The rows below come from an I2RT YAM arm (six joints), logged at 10 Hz.
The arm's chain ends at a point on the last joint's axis. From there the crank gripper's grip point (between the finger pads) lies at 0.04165 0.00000 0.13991 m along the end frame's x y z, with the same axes.
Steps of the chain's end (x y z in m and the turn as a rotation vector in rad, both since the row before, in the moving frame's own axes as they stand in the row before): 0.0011 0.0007 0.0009 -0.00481 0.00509 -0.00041; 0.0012 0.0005 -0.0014 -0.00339 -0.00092 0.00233; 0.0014 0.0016 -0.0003 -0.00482 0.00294 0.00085; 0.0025 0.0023 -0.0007 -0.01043 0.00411 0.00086; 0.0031 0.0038 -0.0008 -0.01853 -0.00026 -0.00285; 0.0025 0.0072 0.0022 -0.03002 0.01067 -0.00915; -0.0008 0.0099 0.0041 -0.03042 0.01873 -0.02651
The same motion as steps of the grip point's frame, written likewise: 0.0018 0.0014 0.0007 -0.00481 0.00509 -0.00041; 0.0011 0.0011 -0.0014 -0.00339 -0.00092 0.00233; 0.0018 0.0023 -0.0004 -0.00482 0.00294 0.00085; 0.0031 0.0038 -0.0009 -0.01043 0.00411 0.00086; 0.0031 0.0063 -0.0008 -0.01853 -0.00026 -0.00285; 0.0040 0.0110 0.0017 -0.03002 0.01067 -0.00915; 0.0019 0.0130 0.0032 -0.03042 0.01873 -0.02651
